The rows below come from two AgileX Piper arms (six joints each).
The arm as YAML. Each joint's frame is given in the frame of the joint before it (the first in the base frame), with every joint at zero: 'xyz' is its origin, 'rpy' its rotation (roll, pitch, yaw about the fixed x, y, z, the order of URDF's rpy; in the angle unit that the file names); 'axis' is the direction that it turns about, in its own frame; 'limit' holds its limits. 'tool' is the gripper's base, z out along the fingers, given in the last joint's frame.
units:
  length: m
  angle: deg
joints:
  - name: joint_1
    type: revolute
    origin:
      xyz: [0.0, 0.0, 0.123]
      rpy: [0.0, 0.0, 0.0]
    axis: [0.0, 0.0, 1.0]
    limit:
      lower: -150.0
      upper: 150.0
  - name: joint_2
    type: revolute
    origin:
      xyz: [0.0, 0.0, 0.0]
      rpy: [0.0, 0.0, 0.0]
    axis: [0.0, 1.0, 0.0]
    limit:
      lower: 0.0
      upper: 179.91
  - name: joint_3
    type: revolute
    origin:
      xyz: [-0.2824, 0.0, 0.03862]
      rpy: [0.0, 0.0, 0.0]
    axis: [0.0, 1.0, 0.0]
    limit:
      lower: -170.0
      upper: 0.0
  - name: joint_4
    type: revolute
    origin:
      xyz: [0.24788, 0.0, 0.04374]
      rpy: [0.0, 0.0, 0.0]
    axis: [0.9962, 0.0, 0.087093]
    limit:
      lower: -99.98
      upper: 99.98
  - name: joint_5
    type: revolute
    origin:
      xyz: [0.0, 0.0, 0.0]
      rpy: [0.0, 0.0, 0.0]
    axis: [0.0, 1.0, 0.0]
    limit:
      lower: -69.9
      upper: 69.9
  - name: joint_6
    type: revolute
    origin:
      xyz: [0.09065, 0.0, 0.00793]
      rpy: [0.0, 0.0, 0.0]
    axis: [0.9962, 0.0, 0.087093]
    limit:
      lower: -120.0
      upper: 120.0
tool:
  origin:
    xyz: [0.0, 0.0, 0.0]
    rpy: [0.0, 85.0, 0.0]
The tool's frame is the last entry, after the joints.
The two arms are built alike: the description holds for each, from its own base.
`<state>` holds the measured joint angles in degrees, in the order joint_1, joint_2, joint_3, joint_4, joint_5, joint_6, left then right.
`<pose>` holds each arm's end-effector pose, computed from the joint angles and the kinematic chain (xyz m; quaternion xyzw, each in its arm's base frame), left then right.
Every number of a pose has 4 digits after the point. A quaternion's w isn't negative.
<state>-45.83 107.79 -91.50 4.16 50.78 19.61 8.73 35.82 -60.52 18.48 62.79 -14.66</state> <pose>0.2935 -0.2948 0.2723 0.5372 0.8075 -0.0227 0.2423 0.0700 0.0367 0.4169 -0.1793 0.8491 0.1360 0.4780</pose>
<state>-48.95 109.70 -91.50 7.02 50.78 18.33 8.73 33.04 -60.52 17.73 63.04 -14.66</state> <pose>0.2828 -0.3116 0.2587 0.5613 0.7947 -0.0064 0.2312 0.0559 0.0336 0.4195 -0.1812 0.8388 0.1284 0.4971</pose>
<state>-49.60 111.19 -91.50 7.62 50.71 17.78 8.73 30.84 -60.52 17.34 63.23 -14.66</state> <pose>0.2821 -0.3170 0.2479 0.5659 0.7944 -0.0013 0.2206 0.0446 0.0313 0.4212 -0.1824 0.8301 0.1241 0.5122</pose>
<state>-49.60 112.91 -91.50 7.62 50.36 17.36 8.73 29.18 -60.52 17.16 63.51 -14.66</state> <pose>0.2847 -0.3202 0.2353 0.5652 0.7980 0.0006 0.2093 0.0359 0.0298 0.4221 -0.1836 0.8237 0.1218 0.5224</pose>
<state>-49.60 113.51 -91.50 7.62 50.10 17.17 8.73 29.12 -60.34 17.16 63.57 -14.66</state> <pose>0.2856 -0.3213 0.2310 0.5646 0.7992 0.0008 0.2064 0.0360 0.0298 0.4212 -0.1837 0.8246 0.1219 0.5211</pose>
